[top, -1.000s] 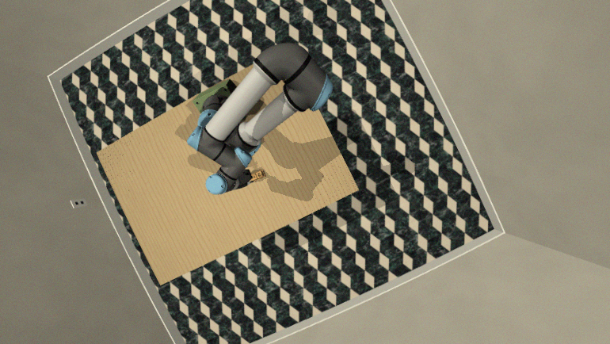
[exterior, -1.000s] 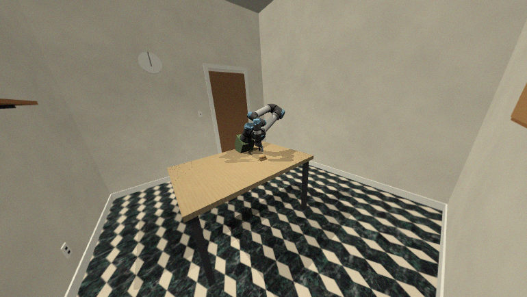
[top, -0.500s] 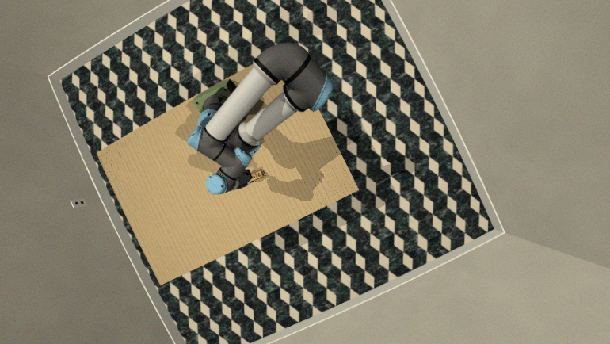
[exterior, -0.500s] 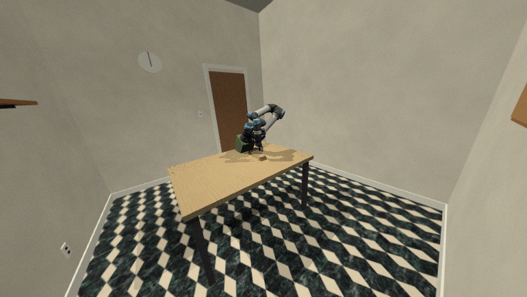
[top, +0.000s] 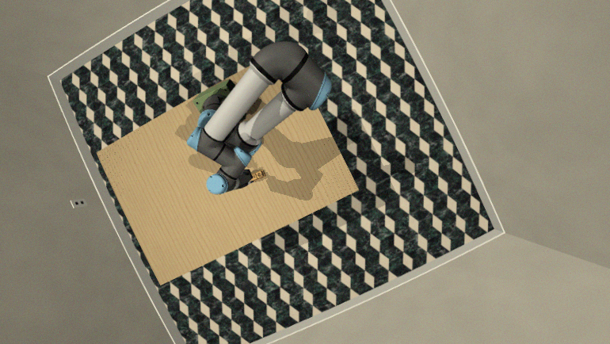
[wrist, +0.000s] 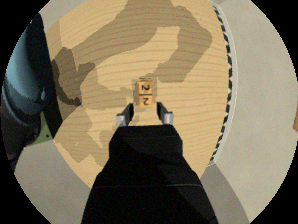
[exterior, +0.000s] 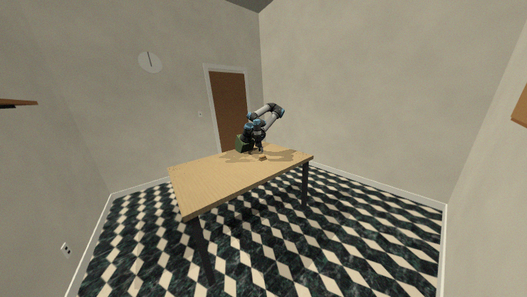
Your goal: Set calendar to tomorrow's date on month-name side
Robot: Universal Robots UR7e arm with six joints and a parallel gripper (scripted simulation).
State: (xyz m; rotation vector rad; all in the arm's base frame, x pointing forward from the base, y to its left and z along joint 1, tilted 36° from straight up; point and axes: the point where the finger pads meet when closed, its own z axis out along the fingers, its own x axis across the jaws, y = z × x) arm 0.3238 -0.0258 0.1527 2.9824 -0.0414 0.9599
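The wooden cube is 90 mm below my hand. Round my hand: wooden tray: 20 mm to the left, 110 mm below.
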